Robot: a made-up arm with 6 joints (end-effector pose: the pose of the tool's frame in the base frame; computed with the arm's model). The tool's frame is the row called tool. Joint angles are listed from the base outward.
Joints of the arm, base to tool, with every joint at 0 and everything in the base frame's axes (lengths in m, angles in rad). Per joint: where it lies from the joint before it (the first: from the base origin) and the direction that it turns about. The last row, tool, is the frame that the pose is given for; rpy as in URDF.
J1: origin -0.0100 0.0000 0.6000 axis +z
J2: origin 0.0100 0.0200 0.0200 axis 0 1 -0.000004
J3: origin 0.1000 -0.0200 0.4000 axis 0 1 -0.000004
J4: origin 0.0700 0.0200 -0.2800 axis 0 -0.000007 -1
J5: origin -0.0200 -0.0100 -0.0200 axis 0 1 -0.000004
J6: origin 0.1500 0.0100 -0.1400 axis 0 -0.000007 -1
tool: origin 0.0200 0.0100 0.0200 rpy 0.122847 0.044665 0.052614
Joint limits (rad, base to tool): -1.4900..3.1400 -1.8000..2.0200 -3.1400..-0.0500 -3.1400..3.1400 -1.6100..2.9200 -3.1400..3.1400
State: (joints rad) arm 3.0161 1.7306 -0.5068 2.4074 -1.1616 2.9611
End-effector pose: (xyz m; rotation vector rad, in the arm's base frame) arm -0.1612 0.0852 0.4228 2.3060 -0.4602 -0.7739
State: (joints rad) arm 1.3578 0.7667 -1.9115 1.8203 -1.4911 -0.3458
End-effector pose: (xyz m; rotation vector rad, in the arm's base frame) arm 0.1901 0.4838 0.8316 0.4573 -1.3287 -0.7559
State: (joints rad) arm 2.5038 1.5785 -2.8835 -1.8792 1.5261 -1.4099
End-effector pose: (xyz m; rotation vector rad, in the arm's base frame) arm -0.6378 0.6068 0.4861 2.0071 0.8470 -1.3073
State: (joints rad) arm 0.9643 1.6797 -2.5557 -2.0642 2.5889 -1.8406
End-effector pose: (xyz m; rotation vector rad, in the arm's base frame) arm 0.5215 0.4816 0.4196 -1.6157 2.0836 0.7103
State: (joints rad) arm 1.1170 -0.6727 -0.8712 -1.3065 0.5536 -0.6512
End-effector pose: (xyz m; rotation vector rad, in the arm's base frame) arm 0.0646 0.3270 1.0465 -1.2162 -1.1776 2.0812
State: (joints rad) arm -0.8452 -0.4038 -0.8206 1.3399 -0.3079 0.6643
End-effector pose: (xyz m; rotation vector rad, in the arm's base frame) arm 0.0865 -0.3446 1.0047 0.7025 -1.8819 -2.2853
